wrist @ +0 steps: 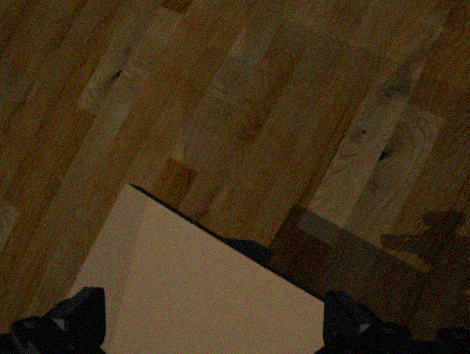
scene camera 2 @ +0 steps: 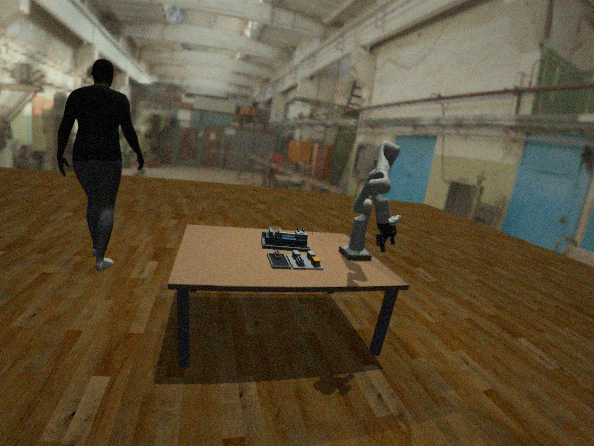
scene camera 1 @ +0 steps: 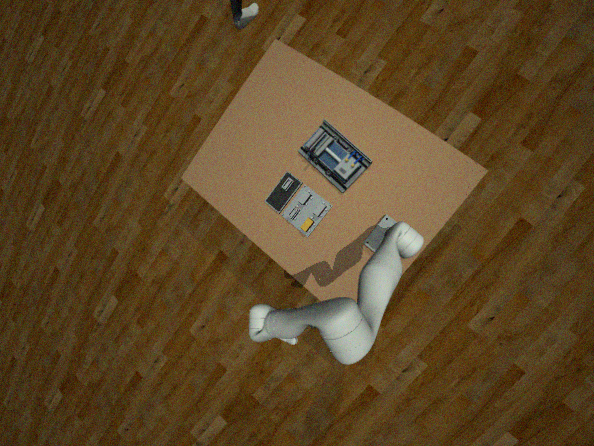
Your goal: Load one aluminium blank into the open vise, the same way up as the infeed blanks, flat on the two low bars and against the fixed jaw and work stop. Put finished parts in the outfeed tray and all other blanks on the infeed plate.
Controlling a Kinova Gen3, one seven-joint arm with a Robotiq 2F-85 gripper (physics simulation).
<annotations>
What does my gripper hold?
Nothing.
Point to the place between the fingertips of my gripper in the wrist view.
214,315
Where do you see a grey infeed plate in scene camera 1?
306,211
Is my gripper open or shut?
Open.
</annotations>
